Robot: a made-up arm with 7 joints. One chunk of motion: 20 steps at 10 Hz.
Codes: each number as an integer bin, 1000 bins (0 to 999) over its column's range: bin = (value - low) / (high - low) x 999, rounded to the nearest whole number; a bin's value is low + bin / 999 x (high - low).
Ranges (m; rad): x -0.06..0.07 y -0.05..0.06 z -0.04..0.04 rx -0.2..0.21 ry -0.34..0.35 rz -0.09..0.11
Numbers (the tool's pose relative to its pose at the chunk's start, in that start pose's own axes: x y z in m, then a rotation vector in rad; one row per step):
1: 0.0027 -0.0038 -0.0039 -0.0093 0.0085 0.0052
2: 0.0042 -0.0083 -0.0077 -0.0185 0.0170 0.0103
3: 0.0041 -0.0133 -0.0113 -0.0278 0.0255 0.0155
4: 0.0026 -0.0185 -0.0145 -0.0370 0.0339 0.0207
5: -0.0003 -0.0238 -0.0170 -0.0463 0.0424 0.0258
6: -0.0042 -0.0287 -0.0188 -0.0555 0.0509 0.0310
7: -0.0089 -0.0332 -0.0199 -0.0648 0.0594 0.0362
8: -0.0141 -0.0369 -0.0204 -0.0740 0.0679 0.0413
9: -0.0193 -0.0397 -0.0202 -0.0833 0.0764 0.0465
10: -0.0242 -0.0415 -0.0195 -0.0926 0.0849 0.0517
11: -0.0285 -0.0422 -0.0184 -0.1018 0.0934 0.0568
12: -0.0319 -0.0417 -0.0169 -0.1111 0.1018 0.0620
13: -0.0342 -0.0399 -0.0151 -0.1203 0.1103 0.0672
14: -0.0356 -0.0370 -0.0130 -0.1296 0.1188 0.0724
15: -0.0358 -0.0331 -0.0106 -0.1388 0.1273 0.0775
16: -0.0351 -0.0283 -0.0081 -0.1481 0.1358 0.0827
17: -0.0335 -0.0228 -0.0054 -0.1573 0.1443 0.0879
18: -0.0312 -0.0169 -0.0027 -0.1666 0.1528 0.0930
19: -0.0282 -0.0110 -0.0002 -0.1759 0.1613 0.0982
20: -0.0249 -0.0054 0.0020 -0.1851 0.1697 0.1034
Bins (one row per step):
1: 482 420 451 465 505 476
2: 493 379 403 442 517 501
3: 493 333 358 420 529 527
4: 481 286 318 397 541 553
5: 459 238 287 375 554 578
6: 429 193 265 352 566 604
7: 393 153 251 329 578 630
8: 353 119 245 307 591 656
9: 313 94 247 284 603 682
10: 275 77 256 262 615 708
11: 242 71 270 239 627 733
12: 216 75 288 217 640 759
13: 198 92 311 194 652 785
14: 188 118 337 172 664 811
15: 186 153 367 149 677 837
16: 191 197 398 126 689 863
17: 204 247 432 104 701 889
18: 221 301 466 81 713 914
19: 244 354 497 59 726 940
20: 270 405 524 36 738 966

